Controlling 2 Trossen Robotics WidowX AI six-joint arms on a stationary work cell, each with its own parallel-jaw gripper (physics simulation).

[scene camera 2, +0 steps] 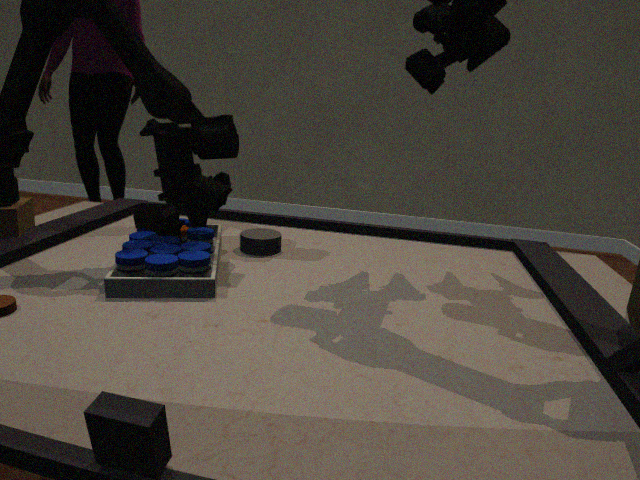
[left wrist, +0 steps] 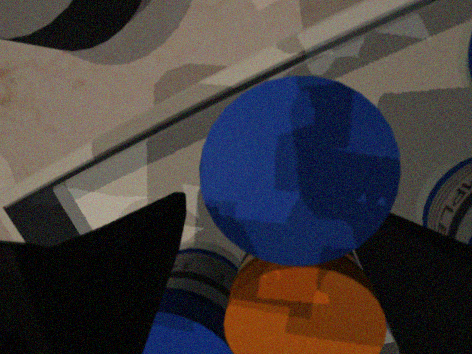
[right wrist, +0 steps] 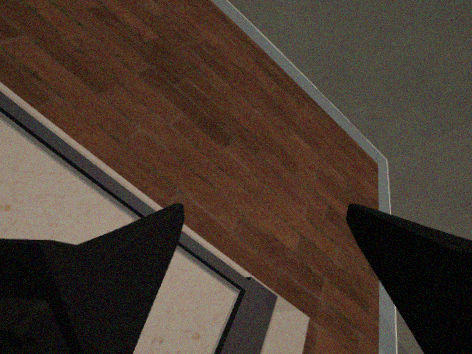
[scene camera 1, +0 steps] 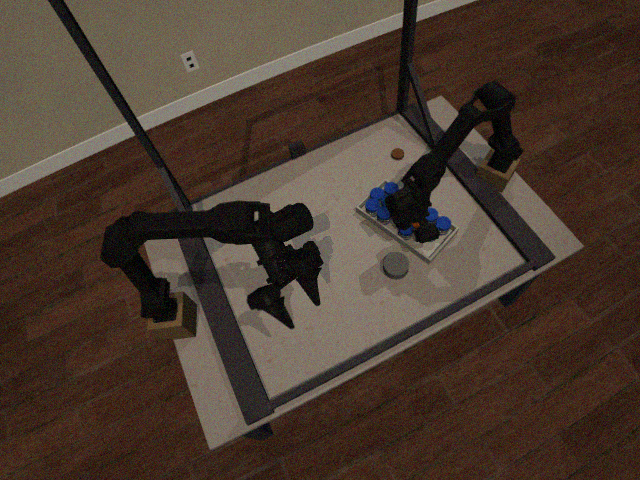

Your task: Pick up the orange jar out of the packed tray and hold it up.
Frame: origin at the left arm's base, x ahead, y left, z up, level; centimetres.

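Seen in the pictures: left gripper, fingertip midpoint: [left wrist: 267,207] [scene camera 1: 413,233]; right gripper, fingertip midpoint: [scene camera 2: 450,81] [right wrist: 264,211] [scene camera 1: 306,316]; left arm's base, link origin: [scene camera 1: 499,162]; right arm's base, link origin: [scene camera 1: 165,310].
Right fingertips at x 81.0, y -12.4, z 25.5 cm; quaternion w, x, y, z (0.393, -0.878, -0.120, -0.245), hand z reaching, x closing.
Observation:
Pixels of each thing's top centre, then the offset from my right fingertips to it.
- orange jar, top centre: [left wrist: 303,334] [scene camera 2: 175,227] [scene camera 1: 418,221] dx -48.7, dy +1.3, dz -27.7 cm
- packed tray, top centre: [left wrist: 428,245] [scene camera 2: 173,246] [scene camera 1: 406,216] dx -49.0, dy -3.1, dz -29.6 cm
- large blue lid, top centre: [left wrist: 296,181] [scene camera 2: 200,230] [scene camera 1: 406,227] dx -44.5, dy -0.7, dz -27.7 cm
- grey round disc, top centre: [scene camera 2: 261,233] [scene camera 1: 396,263] dx -33.5, dy +2.8, dz -29.5 cm
- small orange-brown disc, top centre: [scene camera 1: 397,152] dx -71.0, dy -19.5, dz -31.3 cm
- dark block, top centre: [scene camera 2: 126,405] [scene camera 1: 296,144] dx -52.1, dy -49.3, dz -26.7 cm
The orange jar [scene camera 1: 416,224] [scene camera 2: 183,230] [left wrist: 305,310] is among blue-lidded jars in the packed tray [scene camera 1: 430,256] [scene camera 2: 160,288]; its orange lid shows in part, below a large blue lid [left wrist: 300,170] in the left wrist view. My left gripper [scene camera 1: 414,227] [scene camera 2: 178,227] [left wrist: 267,207] is open and low over the tray, its fingers pointing down among the jars. In its wrist view the blue lid lies between the fingertips, with the orange lid lower. The jar bodies are largely hidden. My right gripper [scene camera 1: 306,315] [scene camera 2: 450,80] [right wrist: 264,211] is open, empty and high above the table, away from the tray.
A grey round disc [scene camera 1: 395,264] [scene camera 2: 260,241] [left wrist: 30,15] lies beside the tray's long side. A small orange-brown disc [scene camera 1: 397,153] [scene camera 2: 6,305] lies beyond the tray. Dark frame bars and posts [scene camera 1: 408,56] border the table. A dark block [scene camera 2: 128,432] stands at the table edge.

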